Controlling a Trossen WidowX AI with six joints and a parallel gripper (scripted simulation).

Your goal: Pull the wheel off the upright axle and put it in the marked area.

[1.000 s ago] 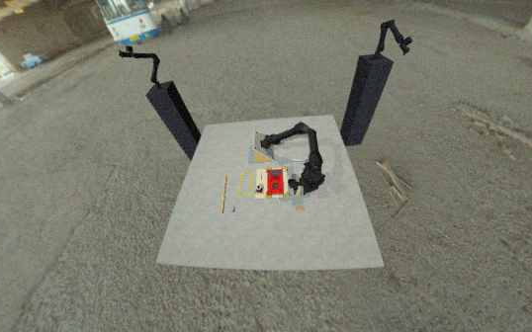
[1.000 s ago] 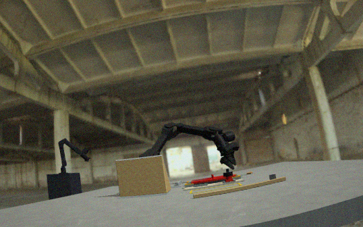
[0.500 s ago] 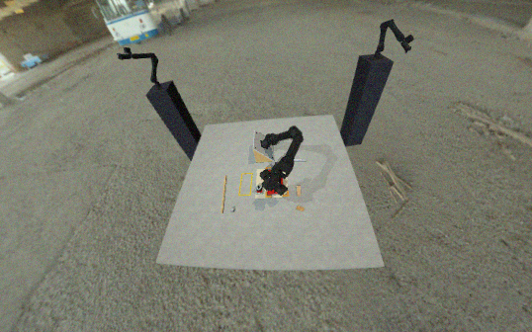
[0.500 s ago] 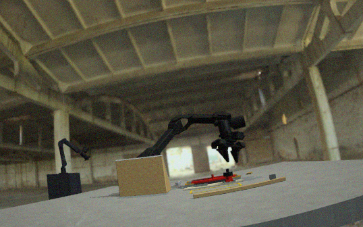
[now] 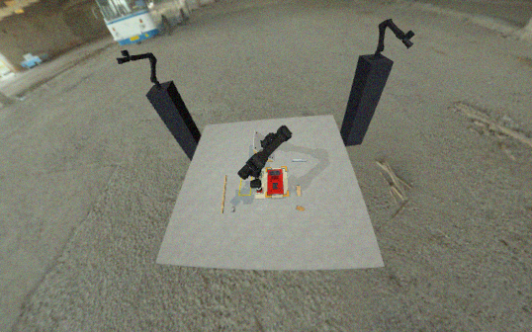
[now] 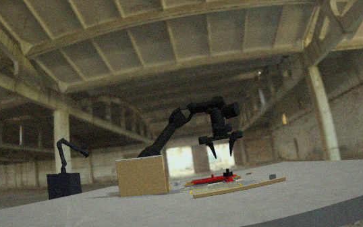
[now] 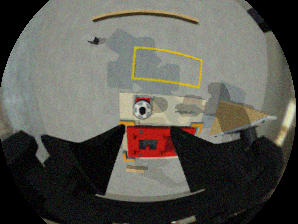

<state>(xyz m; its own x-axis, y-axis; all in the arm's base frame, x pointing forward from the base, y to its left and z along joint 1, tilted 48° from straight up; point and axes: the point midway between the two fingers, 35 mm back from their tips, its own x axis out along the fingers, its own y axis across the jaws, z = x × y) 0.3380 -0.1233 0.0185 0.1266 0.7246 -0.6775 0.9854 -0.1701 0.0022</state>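
Right now my gripper tip is 7 cm above the black wheel, 1 cm to the left of it and 1 cm short of it. The rest, counted from my gripper tip: grey bit 19 cm to the right, 13 cm ahead, 10 cm below; then wooden stick 26 cm to the right, 10 cm below, 2 cm behind; then grey bar 32 cm to the left, 20 cm behind, 10 cm below.
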